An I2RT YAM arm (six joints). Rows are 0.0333 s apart.
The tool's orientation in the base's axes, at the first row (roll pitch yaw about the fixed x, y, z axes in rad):
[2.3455 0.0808 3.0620]
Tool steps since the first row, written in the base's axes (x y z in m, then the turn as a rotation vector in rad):
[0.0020 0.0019 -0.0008 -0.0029 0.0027 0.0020]
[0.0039 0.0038 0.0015 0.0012 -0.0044 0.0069]
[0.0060 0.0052 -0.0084 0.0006 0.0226 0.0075]
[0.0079 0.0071 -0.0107 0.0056 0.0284 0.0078]
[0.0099 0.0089 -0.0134 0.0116 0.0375 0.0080]
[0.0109 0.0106 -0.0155 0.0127 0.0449 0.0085]
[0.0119 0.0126 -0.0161 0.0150 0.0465 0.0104]
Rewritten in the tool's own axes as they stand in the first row. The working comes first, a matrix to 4 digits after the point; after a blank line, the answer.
The tool's axes in the first row as the columns of a matrix, in the base's axes (used below as rounded here):
[-0.9936 -0.0019 0.1131]
[0.0792 0.7019 0.7079]
[-0.0807 0.7123 -0.6972]

[-0.0018 0.0008 0.0021 0.0029 0.0033 0.0002]
[-0.0037 0.0037 0.0021 -0.0021 0.0018 -0.0078]
[-0.0049 -0.0023 0.0102 0.0006 0.0212 0.0108]
[-0.0064 -0.0027 0.0134 -0.0039 0.0255 0.0153]
[-0.0081 -0.0033 0.0168 -0.0092 0.0320 0.0223]
[-0.0087 -0.0036 0.0195 -0.0097 0.0375 0.0273]
[-0.0095 -0.0026 0.0215 -0.0121 0.0400 0.0274]

